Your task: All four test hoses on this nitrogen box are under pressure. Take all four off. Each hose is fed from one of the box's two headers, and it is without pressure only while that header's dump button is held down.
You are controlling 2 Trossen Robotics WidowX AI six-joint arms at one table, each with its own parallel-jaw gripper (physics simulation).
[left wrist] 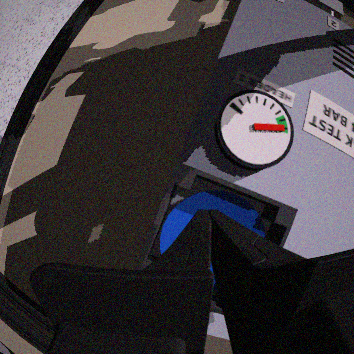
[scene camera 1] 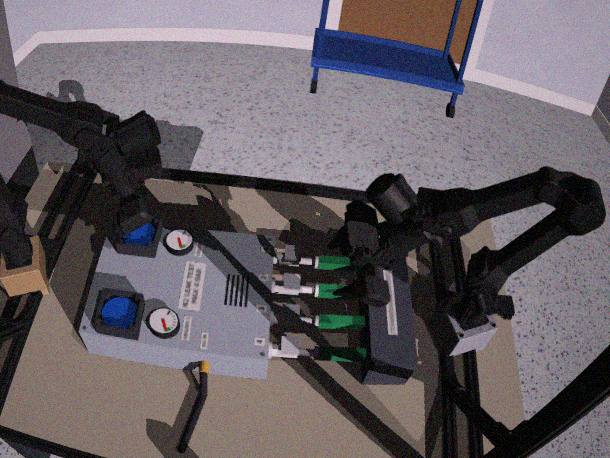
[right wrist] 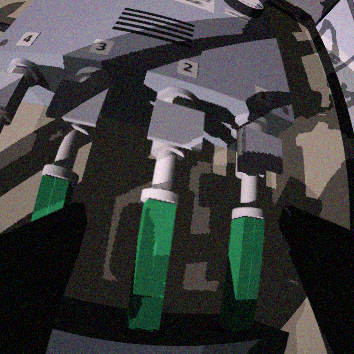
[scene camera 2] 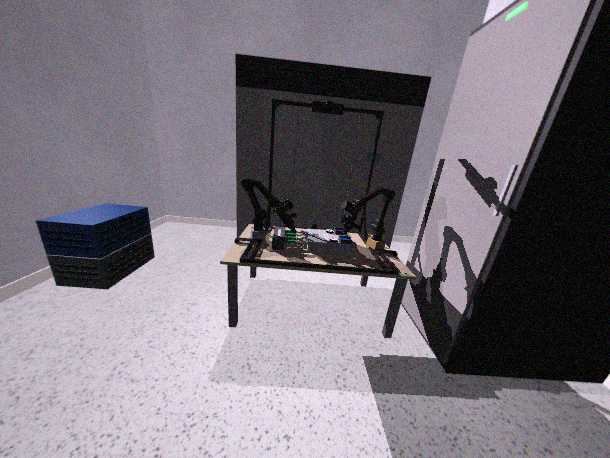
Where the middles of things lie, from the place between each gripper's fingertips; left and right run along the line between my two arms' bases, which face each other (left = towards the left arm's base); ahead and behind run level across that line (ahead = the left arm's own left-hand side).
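My right hand is 7 cm above the dark manifold [scene camera 1: 389,335], 3 cm past it and 12 cm to the left of it.
Relative to my left hand, the dark manifold is 9 cm behind, 10 cm below and 47 cm to the right.
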